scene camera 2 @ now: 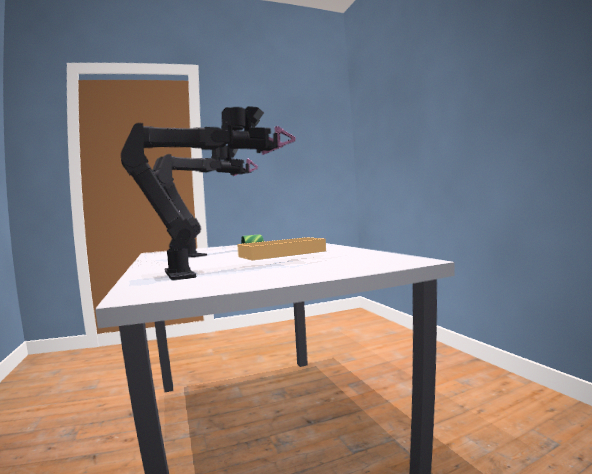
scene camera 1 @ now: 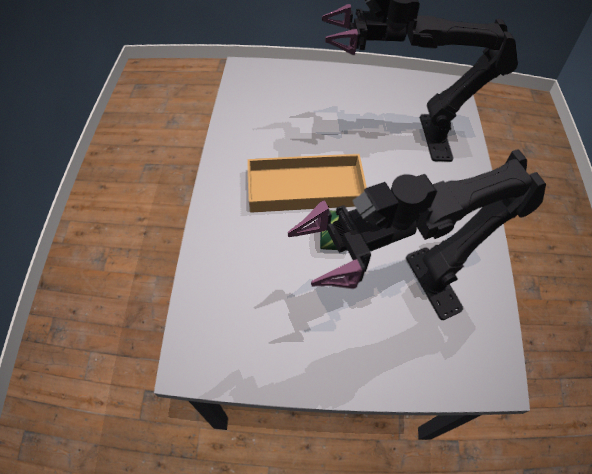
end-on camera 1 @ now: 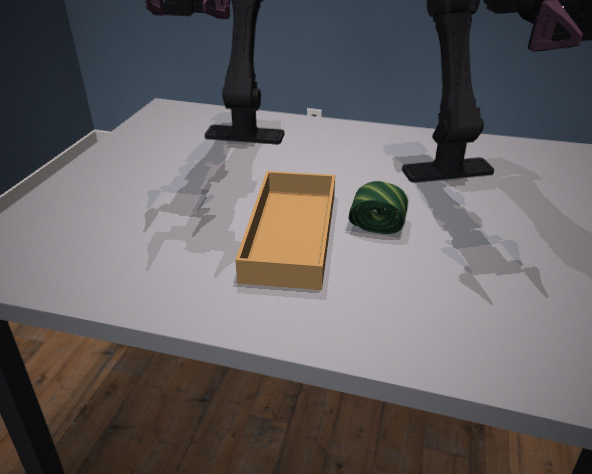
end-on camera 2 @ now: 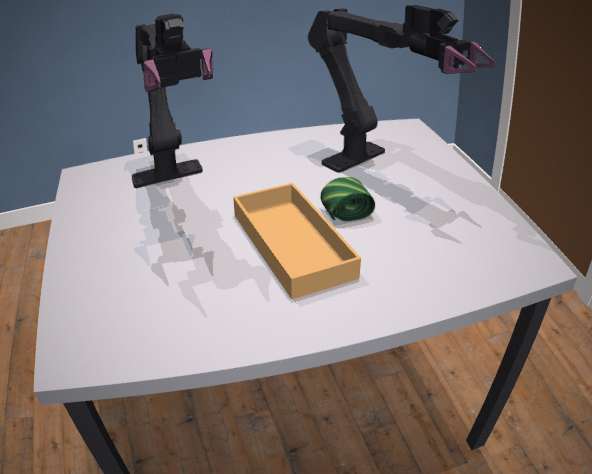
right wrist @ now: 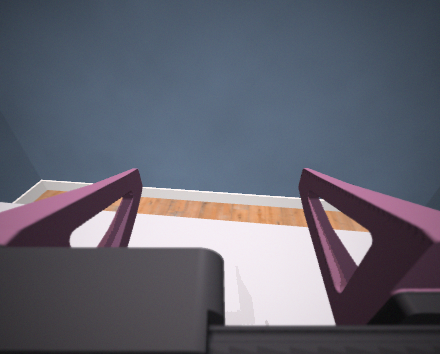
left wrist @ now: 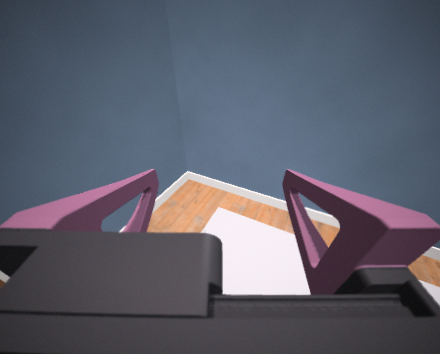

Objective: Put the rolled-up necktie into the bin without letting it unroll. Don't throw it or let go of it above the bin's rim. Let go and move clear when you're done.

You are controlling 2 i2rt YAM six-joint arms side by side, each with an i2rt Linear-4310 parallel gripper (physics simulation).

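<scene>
The rolled-up green necktie (scene camera 1: 328,241) (scene camera 2: 252,239) (end-on camera 1: 378,207) (end-on camera 2: 347,199) with yellow-green stripes lies on the table beside the bin's long side, apart from it, its spiral end facing the end-on cameras. It is tightly coiled. In scene camera 1 the left arm partly hides it. The shallow tan bin (scene camera 1: 275,205) (scene camera 2: 285,250) (end-on camera 1: 279,274) (end-on camera 2: 325,282) stands upright and empty. My left gripper (scene camera 1: 300,259) (end-on camera 2: 484,68) (left wrist: 220,176) is open and empty, high above the table. My right gripper (scene camera 1: 324,29) (end-on camera 2: 179,84) (right wrist: 220,177) is also open and empty, high up.
The white table (scene camera 1: 225,350) (scene camera 2: 350,272) (end-on camera 1: 150,310) (end-on camera 2: 150,340) carries both arm bases, the left base (scene camera 1: 435,285) (end-on camera 1: 448,170) (end-on camera 2: 353,157) nearer the necktie and the right base (scene camera 1: 437,140) (end-on camera 1: 245,134) (end-on camera 2: 167,173) across the bin's other side. Arm shadows fall on the table.
</scene>
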